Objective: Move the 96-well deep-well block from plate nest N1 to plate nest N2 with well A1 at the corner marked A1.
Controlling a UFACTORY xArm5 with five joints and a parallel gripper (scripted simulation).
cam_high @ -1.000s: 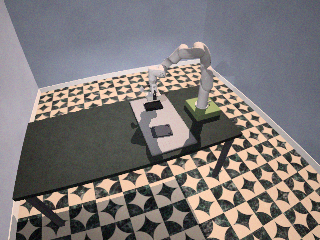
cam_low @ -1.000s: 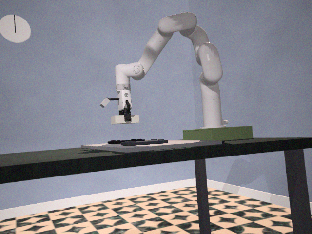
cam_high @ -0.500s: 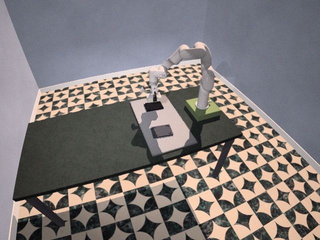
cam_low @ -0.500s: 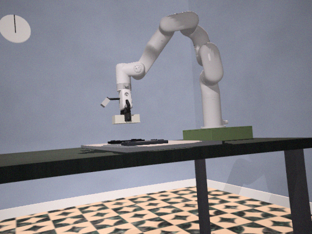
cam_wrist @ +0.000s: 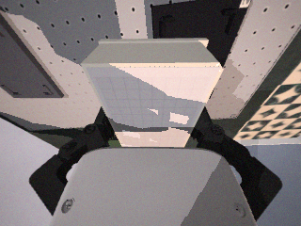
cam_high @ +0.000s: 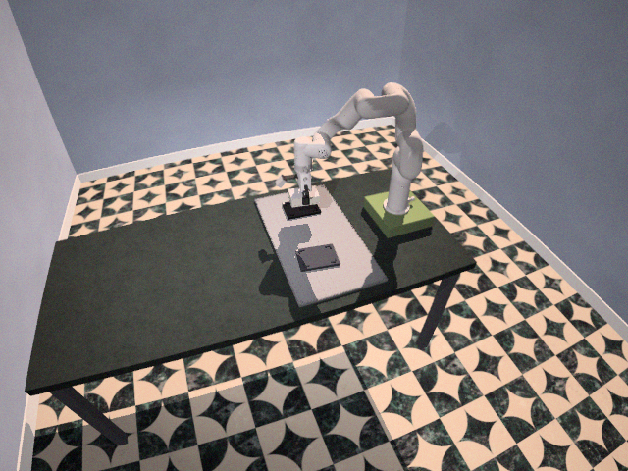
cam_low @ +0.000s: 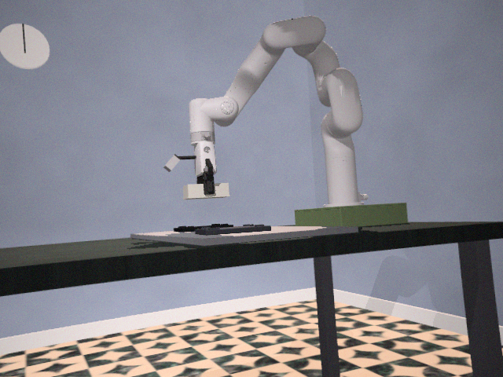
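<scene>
Right now my hand is 27 cm to the right of the dark nest N2, 11 cm above it and 8 cm short of it. Also, from my hand: nest N1: 11 cm below, 6 cm to the right, 2 cm behind; white deep-well block: right at my hand.
</scene>
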